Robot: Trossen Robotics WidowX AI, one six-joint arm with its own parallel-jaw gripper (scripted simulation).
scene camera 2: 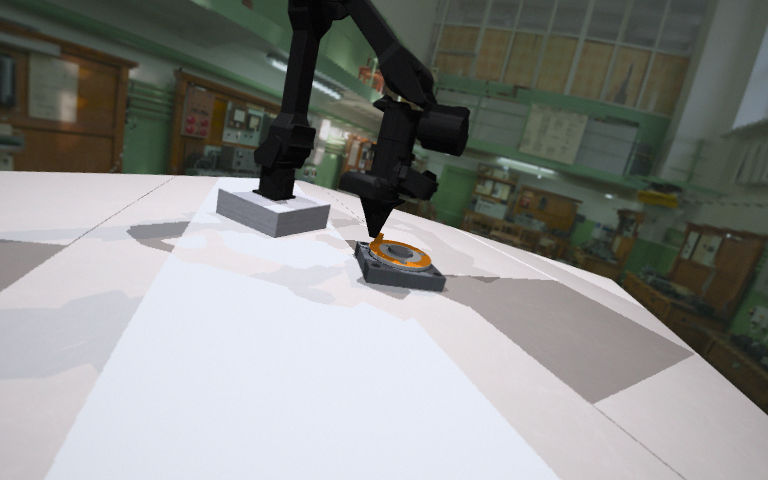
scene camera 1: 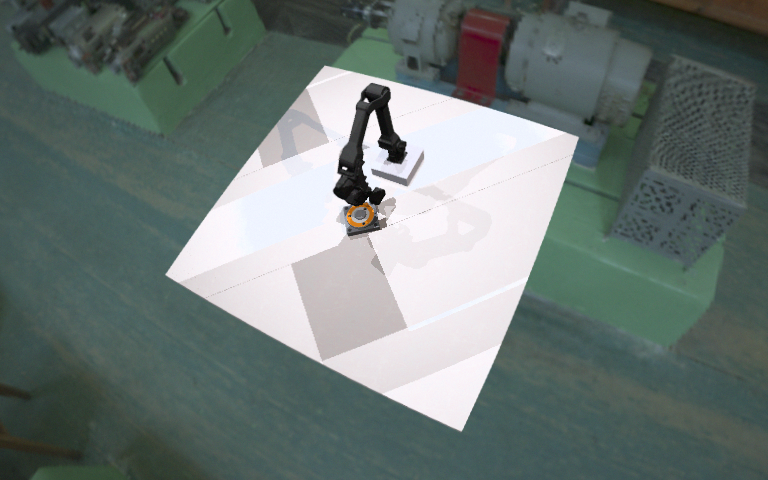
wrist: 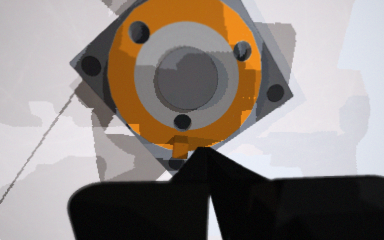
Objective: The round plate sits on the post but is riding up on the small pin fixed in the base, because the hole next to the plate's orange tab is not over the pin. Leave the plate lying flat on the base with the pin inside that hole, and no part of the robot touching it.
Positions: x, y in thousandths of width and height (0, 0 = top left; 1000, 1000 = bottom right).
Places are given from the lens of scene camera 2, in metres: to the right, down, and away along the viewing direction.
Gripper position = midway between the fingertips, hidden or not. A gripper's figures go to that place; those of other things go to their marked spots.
gripper (scene camera 2: 485, 495): -0.02, -0.01, 0.49
dark grey square base (scene camera 2: 489, 568): -0.01, 0.05, 0.42
